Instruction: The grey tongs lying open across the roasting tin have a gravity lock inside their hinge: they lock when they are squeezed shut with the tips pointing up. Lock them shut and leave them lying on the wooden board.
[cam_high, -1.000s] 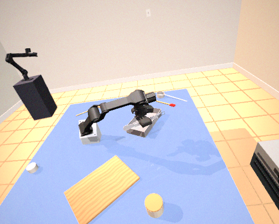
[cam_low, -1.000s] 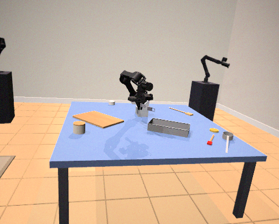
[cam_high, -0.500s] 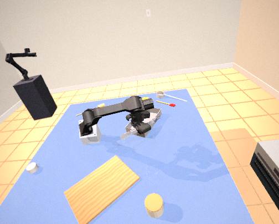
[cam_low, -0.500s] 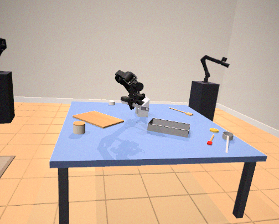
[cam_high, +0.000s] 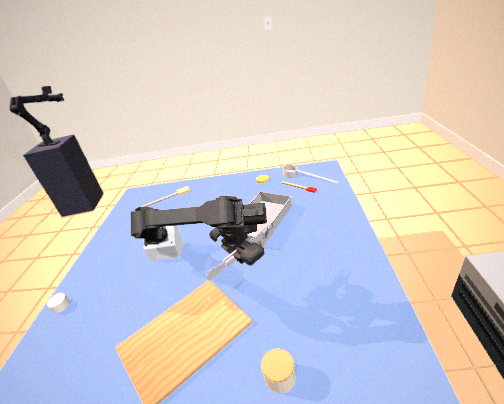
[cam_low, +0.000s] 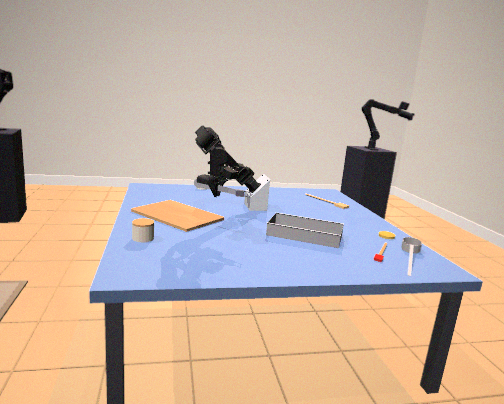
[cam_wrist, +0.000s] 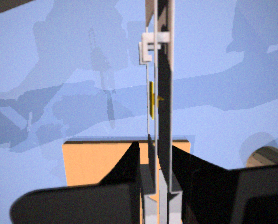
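Right now the wooden board is 21 cm behind my gripper tip, 14 cm below it and 12 cm to the right of it. The rest, counted from my gripper tip: wood-lidded canister 30 cm to the right, 11 cm below, 5 cm ahead; then roasting tin 37 cm to the left, 12 cm below, 10 cm ahead; then red-tipped stick 58 cm to the left, 35 cm ahead, 14 cm below.
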